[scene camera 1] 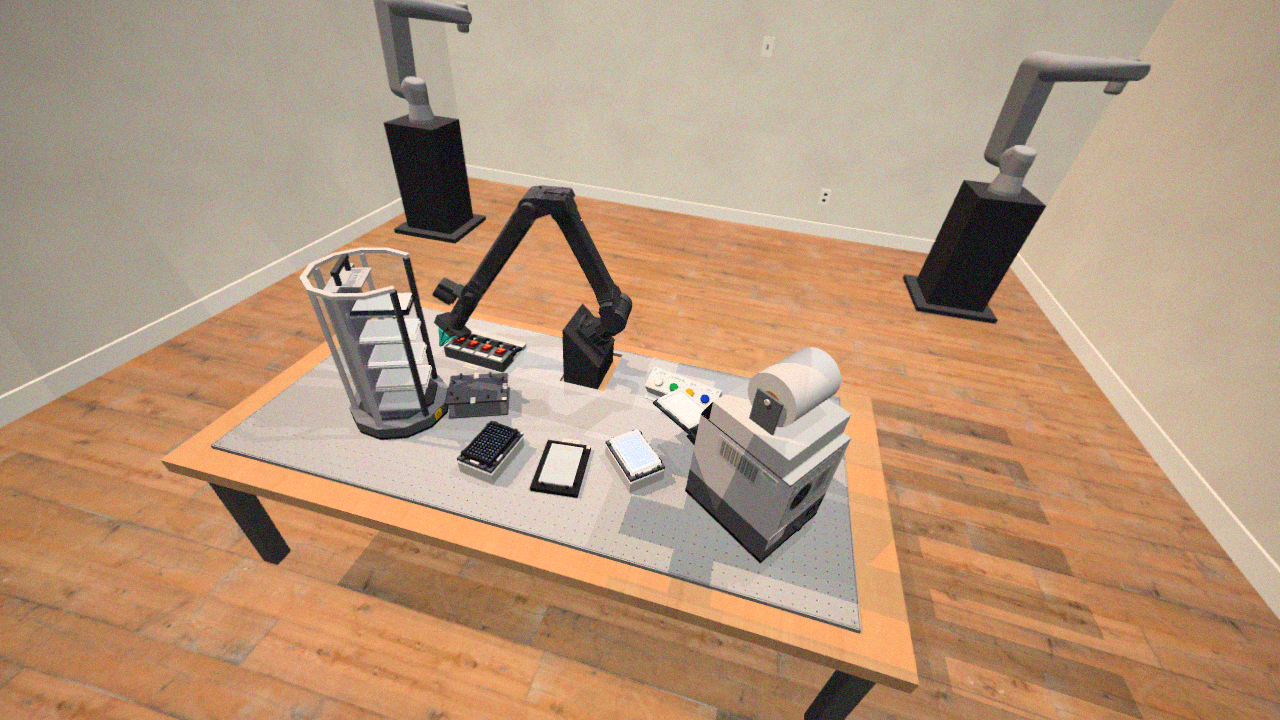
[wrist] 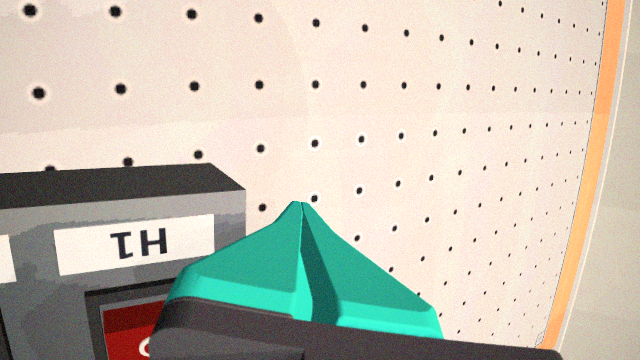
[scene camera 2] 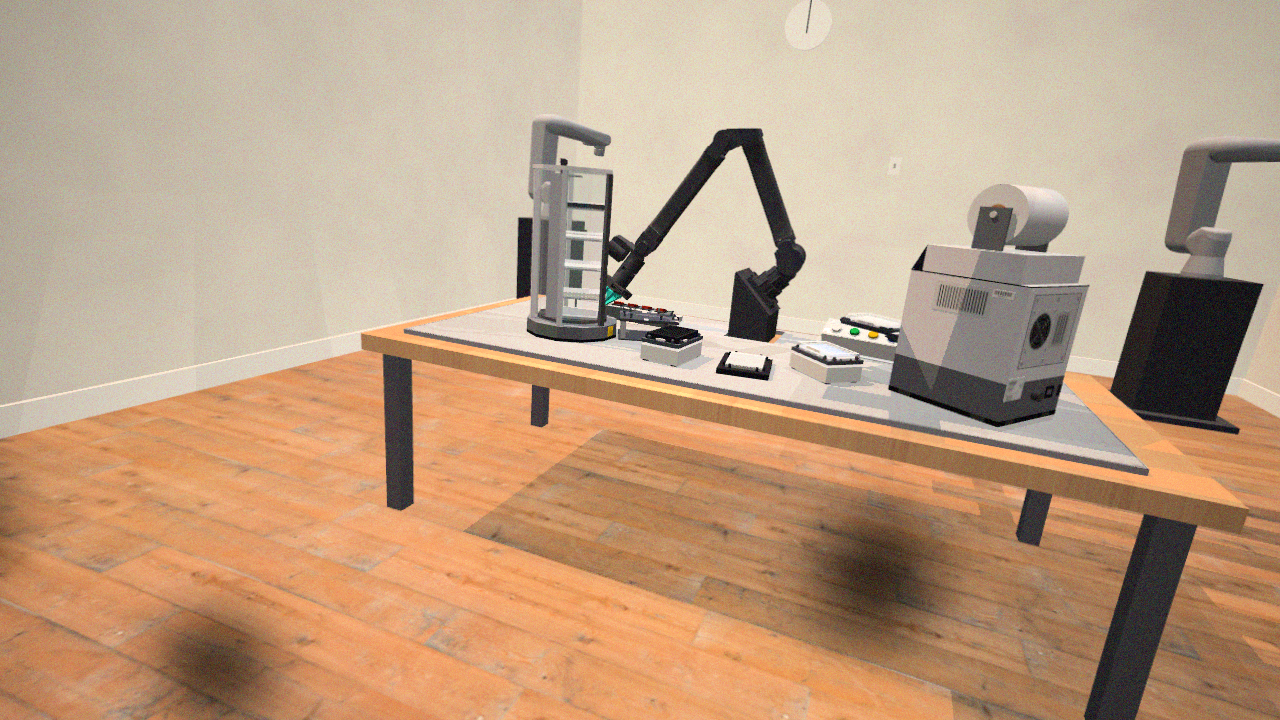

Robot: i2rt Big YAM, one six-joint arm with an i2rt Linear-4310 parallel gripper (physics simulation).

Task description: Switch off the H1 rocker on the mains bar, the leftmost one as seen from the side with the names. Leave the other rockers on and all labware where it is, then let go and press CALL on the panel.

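Pixels of known places: gripper, fingertip midpoint: (scene camera 1: pixel 440 345) (wrist: pixel 296 216); arm's base, link origin: (scene camera 1: pixel 591 335) (scene camera 2: pixel 760 291).
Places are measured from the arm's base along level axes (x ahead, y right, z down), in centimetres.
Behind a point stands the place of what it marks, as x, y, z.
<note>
The dark mains bar (scene camera 1: pixel 480 360) @[9.9, 33.9, 10.7] (scene camera 2: pixel 657 319) (wrist: pixel 40 305) @[6.6, 41.2, 9.2] lies at the back left of the table with a row of red rockers. In the wrist view, the H1 label (wrist: pixel 135 245) @[7.7, 43.8, 9.1] appears upside down at the bar's end. Part of the red H1 rocker (wrist: pixel 125 327) @[6.1, 43.1, 8.0] shows below it; its lower part is hidden by the gripper, so its position cannot be told. My gripper (scene camera 1: pixel 442 338) @[6.8, 49.4, 10.7] (scene camera 2: pixel 610 298) @[6.8, 49.4, 10.7] (wrist: pixel 296 216) @[6.8, 49.4, 10.7] is shut and empty, with teal fingertips together at the H1 end of the bar; contact cannot be told. The white panel (scene camera 1: pixel 666 376) @[5.5, -25.5, 5.7] (scene camera 2: pixel 845 339) @[9.9, -26.4, 8.9] has coloured buttons; its lettering is unreadable.
A plate rack (scene camera 1: pixel 400 425) @[43.4, 39.2, 9.1] (scene camera 2: pixel 572 330) @[44.7, 40.3, 10.0] stands beside the bar. A dark grey block (scene camera 1: pixel 478 395) @[28.5, 24.5, 7.2] lies in front. A black plate (scene camera 1: pixel 492 444) @[44.8, 12.2, 6.5] (scene camera 2: pixel 673 335) @[48.0, 11.9, 6.5], a white plate (scene camera 1: pixel 563 464) @[42.5, -5.8, 10.9] and a pale blue plate (scene camera 1: pixel 635 452) @[37.3, -23.4, 6.3] stand farther forward. A large instrument (scene camera 1: pixel 760 483) @[51.5, -52.4, -8.9] (scene camera 2: pixel 975 340) @[50.4, -51.0, -2.4] stands right.
</note>
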